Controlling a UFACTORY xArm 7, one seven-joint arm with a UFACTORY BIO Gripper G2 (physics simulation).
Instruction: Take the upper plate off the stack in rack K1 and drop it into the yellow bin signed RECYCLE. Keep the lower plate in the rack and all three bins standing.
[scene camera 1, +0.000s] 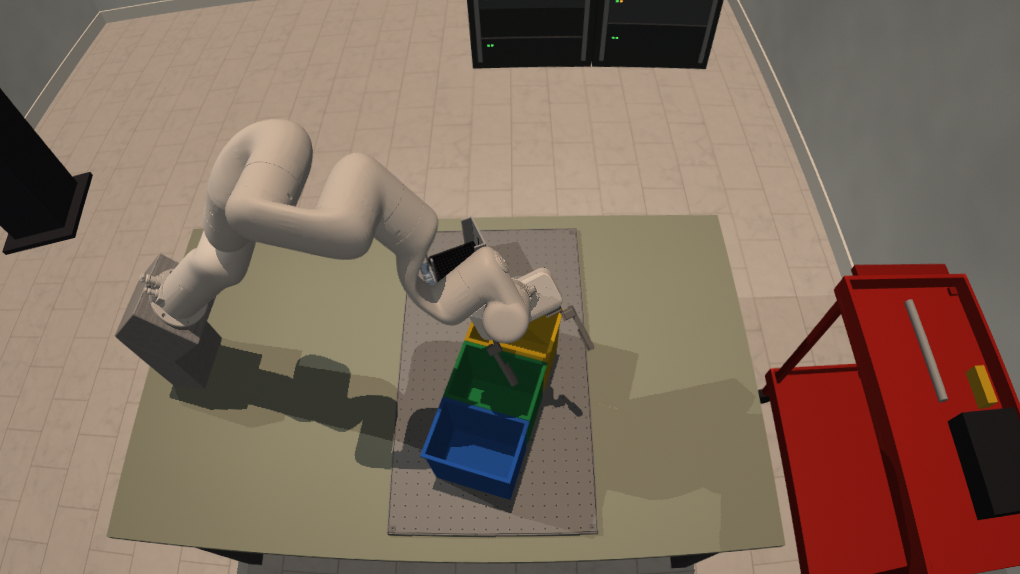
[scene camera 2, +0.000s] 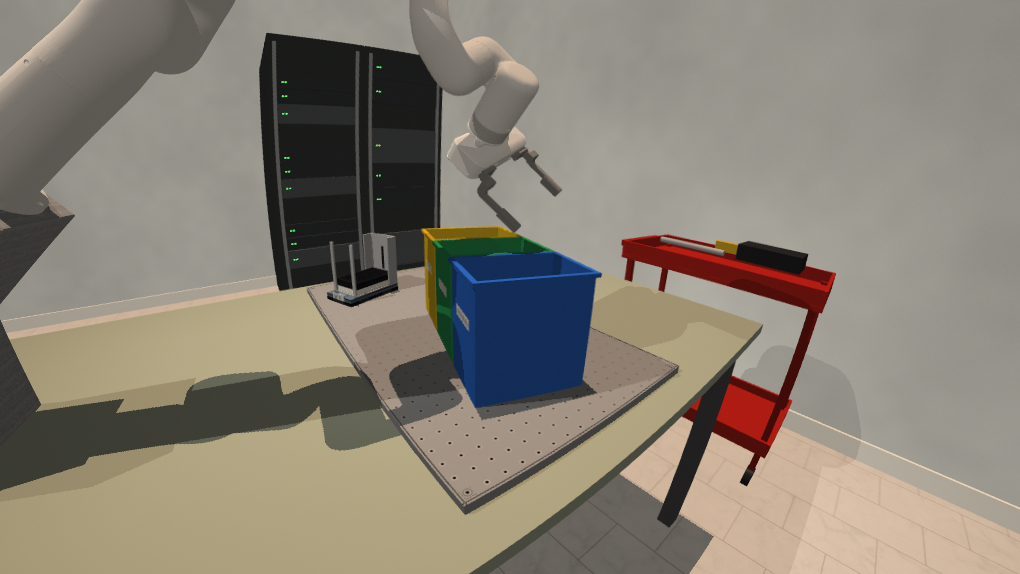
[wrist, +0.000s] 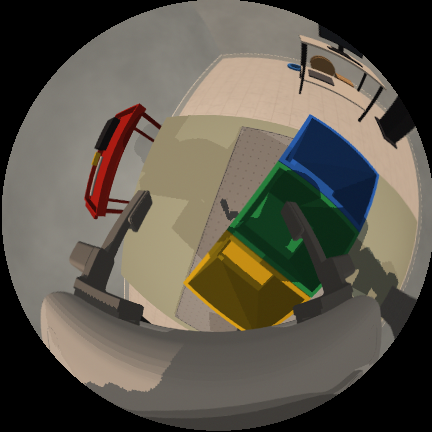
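Seen in the pictures: hand, its tool point: (scene camera 1: 547, 357) (scene camera 2: 531, 201) (wrist: 218, 214); arm's base, origin of its link: (scene camera 1: 178, 298).
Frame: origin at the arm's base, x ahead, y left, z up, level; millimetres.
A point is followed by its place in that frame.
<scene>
Rack K1 (scene camera 1: 470, 231) @[z -237, x 643, y 207 mm] (scene camera 2: 390, 261) @[z -244, x 650, y 116 mm] stands at the back left of the perforated board, with thin upright rods and a light back panel. A black-topped plate (scene camera 1: 452, 261) @[z -277, x 585, y 154 mm] (scene camera 2: 362, 277) @[z -277, x 580, y 141 mm] lies in it. I cannot tell whether one plate or two are stacked there. The arm partly hides the rack in scene camera 1. The yellow bin (scene camera 1: 543, 338) @[z -289, x 760, y -103 mm] (scene camera 2: 430, 289) @[z -257, x 610, y -94 mm] (wrist: 260, 302) @[z -246, x 638, y -49 mm] stands upright at the back of the bin row; no plate shows in its visible interior. My gripper (scene camera 1: 551, 364) @[z -72, x 728, y -250 mm] (scene camera 2: 536, 209) @[z -72, x 728, y -250 mm] (wrist: 217, 200) @[z -72, x 728, y -250 mm] is wide open and empty, above the bins.
The green bin (scene camera 2: 444, 314) @[z -257, x 545, y -213 mm] (wrist: 265, 230) @[z -321, x 663, y -225 mm] and the blue bin (scene camera 1: 485, 460) @[z -321, x 572, y -354 mm] (scene camera 2: 531, 335) @[z -223, x 526, y -407 mm] (wrist: 345, 155) @[z -174, x 523, y -403 mm] stand upright in line with the yellow one on the perforated board (scene camera 1: 492, 517) @[z -323, x 562, y -482 mm] (scene camera 2: 492, 456) @[z -323, x 405, y -449 mm]. A red cart (scene camera 1: 827, 442) (scene camera 2: 820, 292) stands beyond the table's right side.
</scene>
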